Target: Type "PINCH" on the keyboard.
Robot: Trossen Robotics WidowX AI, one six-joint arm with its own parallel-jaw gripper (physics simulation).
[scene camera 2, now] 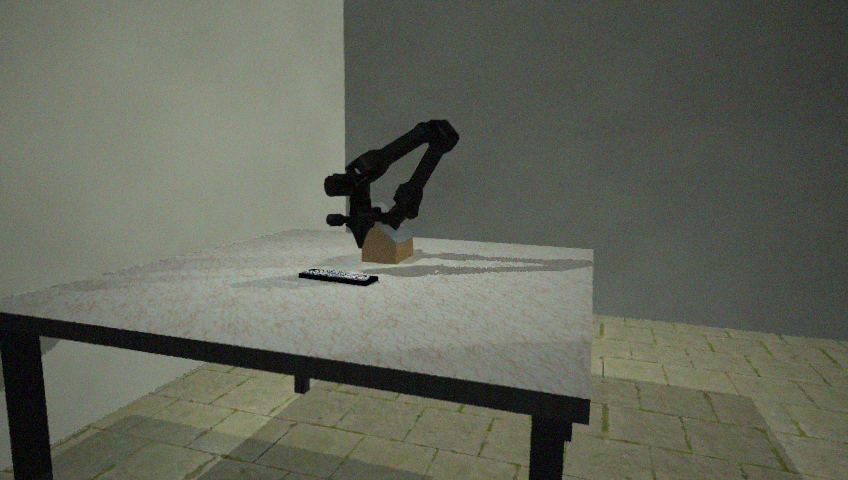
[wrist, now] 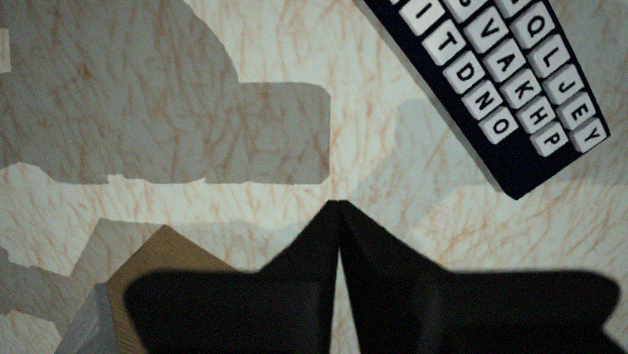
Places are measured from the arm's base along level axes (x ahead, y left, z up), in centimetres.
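Where they show: gripper, fingertip midpoint: (scene camera 2: 360, 248) (wrist: 337, 209).
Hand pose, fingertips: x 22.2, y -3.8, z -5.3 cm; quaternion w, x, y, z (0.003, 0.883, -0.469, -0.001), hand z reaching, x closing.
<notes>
Each offset is from my fingertips to the top centre of the thing. Level surfaces: height alone.
A dark keyboard {dy -3.0, dx +10.8, dz -5.3 cm} (scene camera 2: 338, 277) (wrist: 517, 175) with white letter keys lies flat on the table. In the wrist view it stands at the upper right, slanting down to the right, and its upper left part is cut off by the frame. The P key {dy -10.4, dx +9.1, dz -5.3 cm} (wrist: 551, 140), N key {dy -5.0, dx +8.3, dz -5.3 cm} (wrist: 483, 102), H key {dy -8.4, dx +9.6, dz -5.3 cm} (wrist: 539, 116) and I key {dy +1.0, dx +9.6, dz -5.3 cm} (wrist: 423, 15) show; the C key does not show in the wrist view. My gripper (scene camera 2: 360, 245) (wrist: 337, 209) is shut and empty, its tips together above the table. In the wrist view the tips are left of and below the keyboard's near end.
A wooden block (scene camera 2: 380, 246) (wrist: 165, 250) with a sloping grey top stands on the table {dz -7.1 cm} (scene camera 2: 476, 321) (wrist: 280, 45), close beside the gripper in the scene view and at the lower left in the wrist view. Arm shadows fall across the table top. Walls stand behind the table.
</notes>
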